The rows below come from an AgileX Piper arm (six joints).
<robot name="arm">
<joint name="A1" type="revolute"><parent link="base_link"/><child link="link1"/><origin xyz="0 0 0.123"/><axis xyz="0 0 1"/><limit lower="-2.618" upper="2.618"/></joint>
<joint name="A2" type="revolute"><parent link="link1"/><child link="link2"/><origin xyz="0 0 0"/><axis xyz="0 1 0"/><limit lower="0" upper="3.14"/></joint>
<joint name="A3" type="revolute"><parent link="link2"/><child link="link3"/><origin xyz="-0.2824 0 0.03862"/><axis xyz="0 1 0"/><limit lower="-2.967" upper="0"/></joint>
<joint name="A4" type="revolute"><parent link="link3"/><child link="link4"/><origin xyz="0.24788 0 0.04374"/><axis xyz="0.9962 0 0.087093"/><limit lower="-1.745" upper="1.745"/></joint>
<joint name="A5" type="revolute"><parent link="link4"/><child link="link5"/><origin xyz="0 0 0"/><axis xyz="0 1 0"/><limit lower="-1.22" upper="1.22"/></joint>
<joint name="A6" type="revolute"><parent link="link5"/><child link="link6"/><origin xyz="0.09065 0 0.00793"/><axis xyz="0.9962 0 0.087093"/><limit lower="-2.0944" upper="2.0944"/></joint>
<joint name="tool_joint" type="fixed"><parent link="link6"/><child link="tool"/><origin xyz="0 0 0" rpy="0 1.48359 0"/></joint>
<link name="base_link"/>
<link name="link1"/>
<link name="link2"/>
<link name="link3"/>
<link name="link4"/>
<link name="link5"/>
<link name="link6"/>
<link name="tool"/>
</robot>
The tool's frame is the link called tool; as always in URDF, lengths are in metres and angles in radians.
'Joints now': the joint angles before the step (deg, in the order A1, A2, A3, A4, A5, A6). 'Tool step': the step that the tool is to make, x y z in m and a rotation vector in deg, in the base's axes. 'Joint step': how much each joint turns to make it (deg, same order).
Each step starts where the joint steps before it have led.
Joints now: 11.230, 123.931, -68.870, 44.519, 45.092, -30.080
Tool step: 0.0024, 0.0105, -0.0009, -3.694, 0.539, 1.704
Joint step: 2.233, 0.852, -2.338, -5.957, 0.112, 5.783
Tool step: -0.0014, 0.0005, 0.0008, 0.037, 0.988, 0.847
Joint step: 0.058, 0.010, -0.232, -0.569, 1.369, 0.222
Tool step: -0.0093, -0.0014, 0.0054, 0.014, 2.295, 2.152
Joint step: 0.003, -1.375, 1.235, -1.216, 2.999, -0.033
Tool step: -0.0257, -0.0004, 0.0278, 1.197, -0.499, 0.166
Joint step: 0.689, -7.565, 6.267, 1.100, 0.671, -0.016
